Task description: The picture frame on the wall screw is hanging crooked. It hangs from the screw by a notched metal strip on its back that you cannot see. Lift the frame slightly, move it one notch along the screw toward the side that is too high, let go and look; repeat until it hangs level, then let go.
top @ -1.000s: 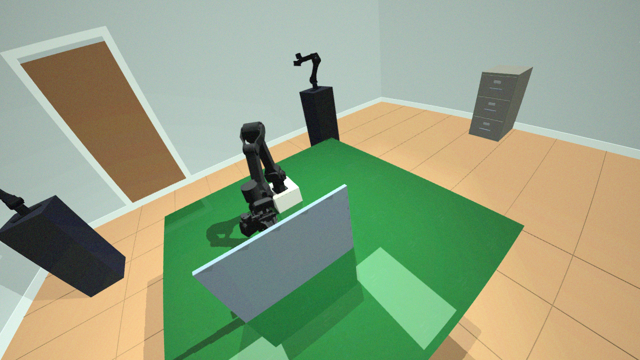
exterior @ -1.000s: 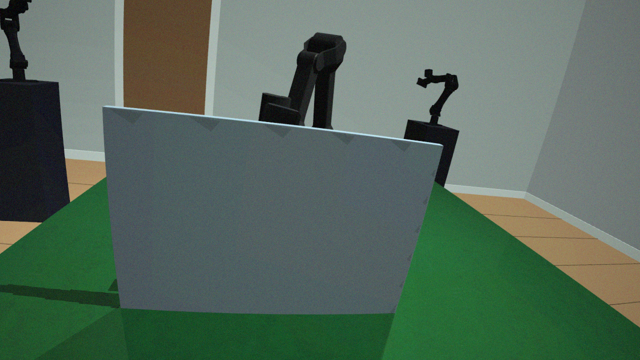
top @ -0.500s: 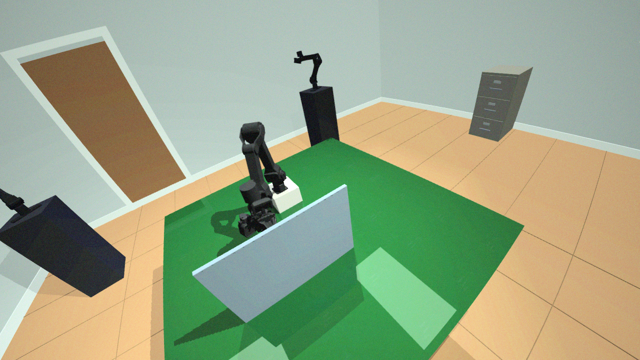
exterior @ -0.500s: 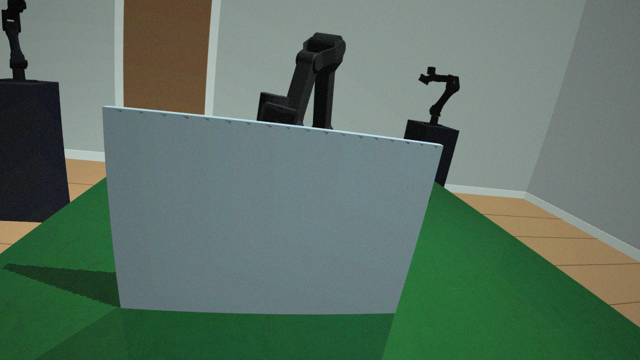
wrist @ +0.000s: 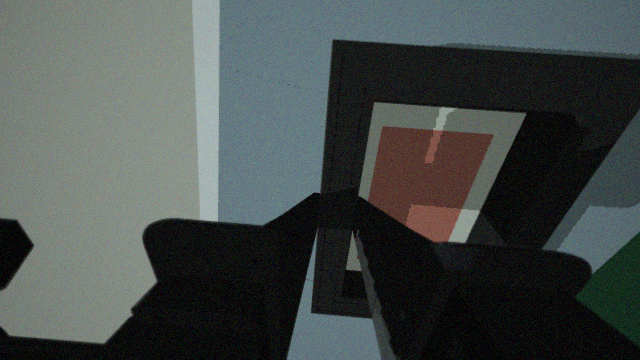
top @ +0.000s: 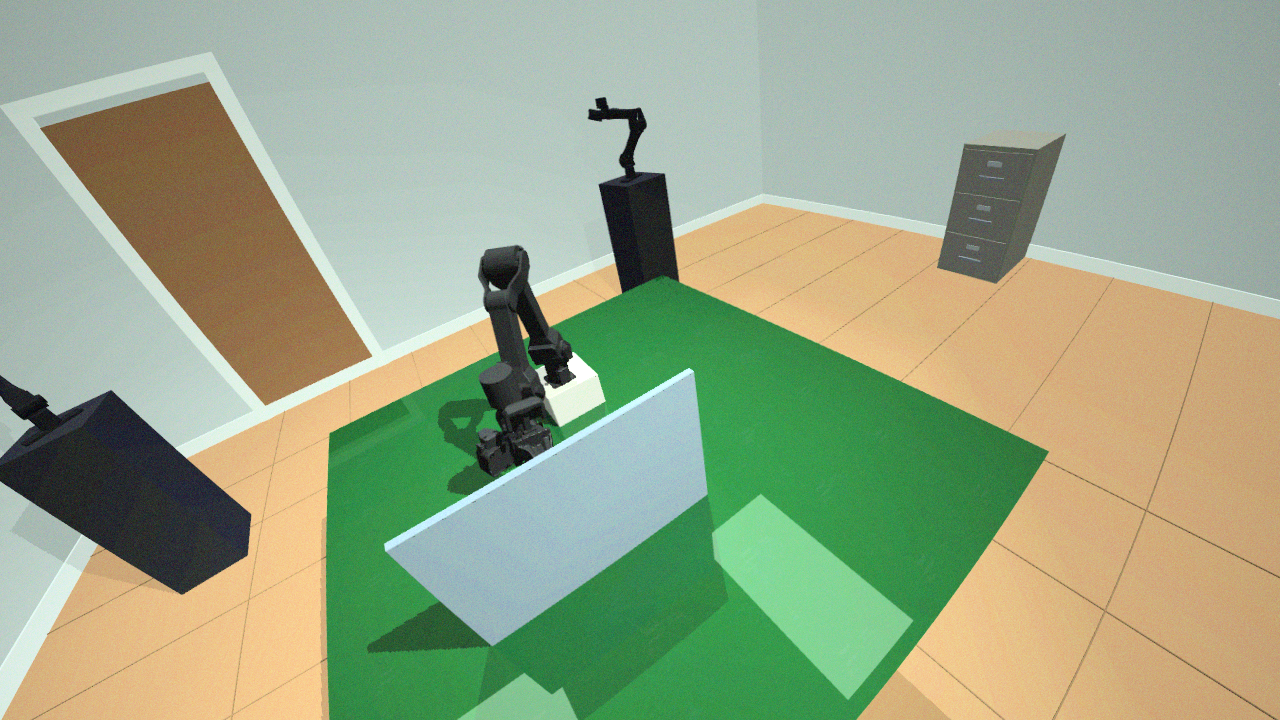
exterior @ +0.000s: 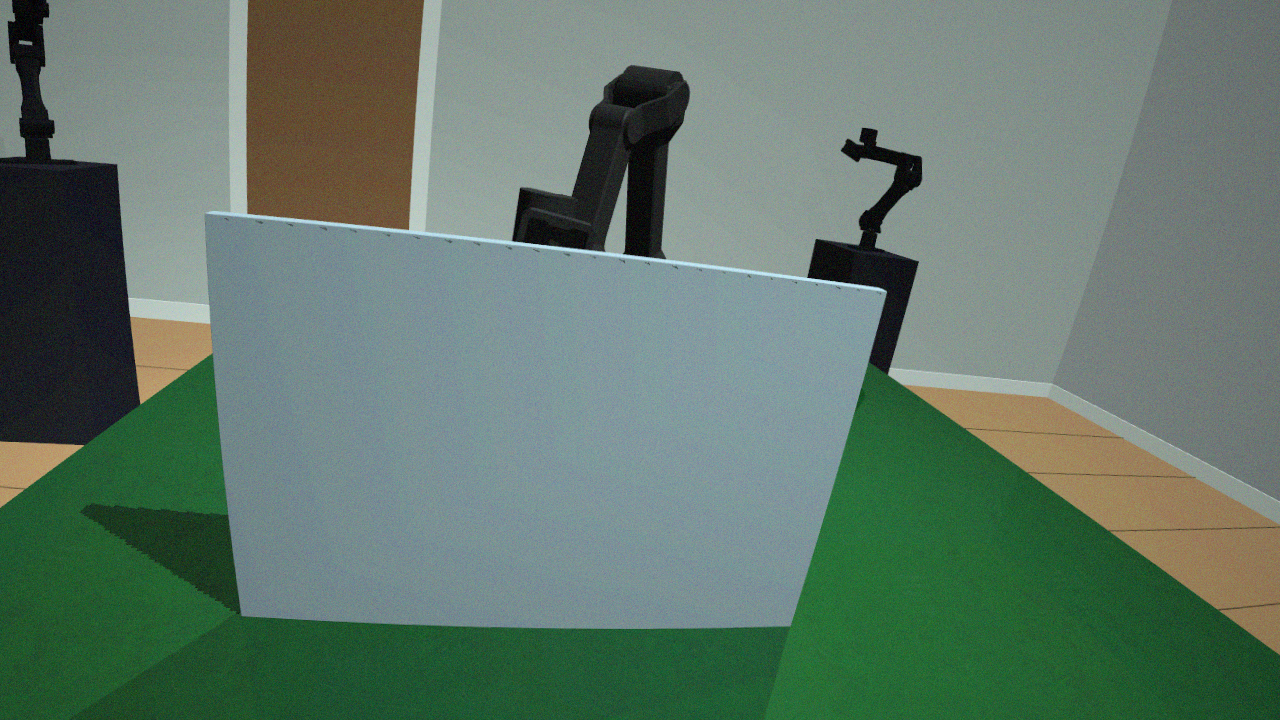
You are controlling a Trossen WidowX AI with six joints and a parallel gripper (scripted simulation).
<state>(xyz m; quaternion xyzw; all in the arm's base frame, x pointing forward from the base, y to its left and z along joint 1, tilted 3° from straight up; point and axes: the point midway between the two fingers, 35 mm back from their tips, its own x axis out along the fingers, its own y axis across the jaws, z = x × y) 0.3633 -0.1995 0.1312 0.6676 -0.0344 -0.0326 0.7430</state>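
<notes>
My gripper tip is 1 cm short of the picture frame and 5 cm above it. Round my gripper tip: wall panel: 2 cm ahead, 2 cm to the left, 7 cm below.
</notes>
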